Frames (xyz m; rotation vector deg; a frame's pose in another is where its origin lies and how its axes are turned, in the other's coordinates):
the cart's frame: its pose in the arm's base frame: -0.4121 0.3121 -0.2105 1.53 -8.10 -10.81
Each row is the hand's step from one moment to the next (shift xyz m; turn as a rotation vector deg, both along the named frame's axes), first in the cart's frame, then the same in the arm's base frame.
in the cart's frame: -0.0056 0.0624 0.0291 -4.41 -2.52 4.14
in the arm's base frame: 0.0020 0.0619 0.0305 -5.34 -1.70 3.39
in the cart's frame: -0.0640 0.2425 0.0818 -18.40 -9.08 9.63
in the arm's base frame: -0.0290 0.2491 0.0818 -20.94 -5.57 6.64
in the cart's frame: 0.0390 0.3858 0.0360 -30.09 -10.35 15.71
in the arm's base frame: 0.1042 0.3710 0.0563 -33.41 -4.69 11.00
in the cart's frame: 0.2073 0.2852 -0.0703 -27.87 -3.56 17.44
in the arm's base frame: 0.2644 0.2418 -0.0297 -30.24 1.54 13.29
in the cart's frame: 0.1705 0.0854 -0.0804 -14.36 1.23 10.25
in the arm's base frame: 0.1930 0.0527 -0.0527 -15.20 3.78 8.22
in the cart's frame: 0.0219 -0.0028 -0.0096 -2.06 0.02 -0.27
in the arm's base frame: 0.0221 -0.0068 -0.0066 -1.96 0.41 -0.55
